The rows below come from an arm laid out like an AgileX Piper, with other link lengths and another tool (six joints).
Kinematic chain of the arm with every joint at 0, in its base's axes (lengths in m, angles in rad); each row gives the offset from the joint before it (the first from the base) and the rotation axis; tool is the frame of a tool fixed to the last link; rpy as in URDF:
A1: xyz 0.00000 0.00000 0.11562 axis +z
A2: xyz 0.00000 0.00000 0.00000 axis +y
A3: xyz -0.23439 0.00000 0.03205 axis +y
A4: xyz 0.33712 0.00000 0.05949 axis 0.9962 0 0.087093
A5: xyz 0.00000 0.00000 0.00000 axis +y
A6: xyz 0.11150 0.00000 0.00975 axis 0.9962 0 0.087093
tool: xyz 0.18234 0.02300 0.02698 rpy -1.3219 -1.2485 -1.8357
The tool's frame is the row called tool.
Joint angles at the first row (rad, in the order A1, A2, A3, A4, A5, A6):
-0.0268, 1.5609, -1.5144, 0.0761, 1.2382, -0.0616
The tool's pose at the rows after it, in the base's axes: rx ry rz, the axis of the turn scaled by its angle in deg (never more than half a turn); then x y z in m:
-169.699 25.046 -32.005 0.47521 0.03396 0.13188
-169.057 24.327 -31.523 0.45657 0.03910 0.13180
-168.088 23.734 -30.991 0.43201 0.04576 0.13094
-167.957 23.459 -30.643 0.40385 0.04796 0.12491
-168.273 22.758 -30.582 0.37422 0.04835 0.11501
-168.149 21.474 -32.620 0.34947 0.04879 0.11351
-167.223 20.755 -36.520 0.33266 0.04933 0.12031
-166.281 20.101 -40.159 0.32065 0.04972 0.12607
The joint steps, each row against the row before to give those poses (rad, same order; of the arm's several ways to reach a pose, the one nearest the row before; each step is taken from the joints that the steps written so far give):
0.0000, -0.0610, 0.0487, 0.0077, 0.0007, 0.0000
0.0000, -0.0757, 0.0785, 0.0166, 0.0000, -0.0096
-0.0001, -0.1012, 0.1020, 0.0217, 0.0017, -0.0083
0.0001, -0.1174, 0.1208, 0.0051, -0.0001, -0.0039
0.0000, -0.1280, 0.1302, -0.0018, 0.0000, -0.0085
-0.0001, -0.1351, 0.1080, -0.0015, 0.0045, -0.0131
0.0000, -0.1281, 0.0779, 0.0000, 0.0039, -0.0045
0.0001, -0.1052, 0.0595, 0.0000, 0.0022, -0.0040

